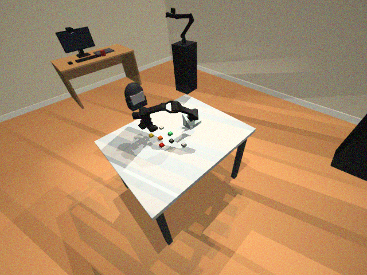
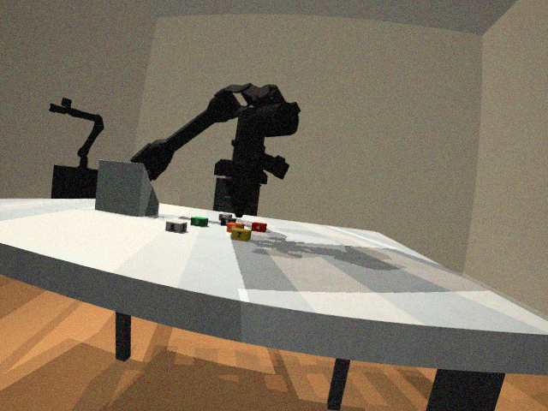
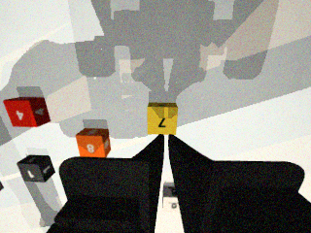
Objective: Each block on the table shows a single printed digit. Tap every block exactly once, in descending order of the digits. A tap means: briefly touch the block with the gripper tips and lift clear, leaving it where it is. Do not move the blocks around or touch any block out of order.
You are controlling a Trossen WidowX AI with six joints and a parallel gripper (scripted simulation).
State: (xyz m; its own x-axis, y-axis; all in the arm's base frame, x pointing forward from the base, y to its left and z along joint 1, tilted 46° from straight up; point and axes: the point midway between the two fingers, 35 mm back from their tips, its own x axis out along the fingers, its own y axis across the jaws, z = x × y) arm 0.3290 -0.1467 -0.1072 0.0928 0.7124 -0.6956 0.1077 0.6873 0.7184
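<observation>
Now: gripper tip 3 cm above the yellow block and 1 cm short of it. Also, from my gripper tip: orange block 9 cm to the left, 3 cm below, 2 cm behind; then white block 12 cm behind, 3 cm below; then green block 12 cm to the left, 11 cm behind, 3 cm below.
</observation>
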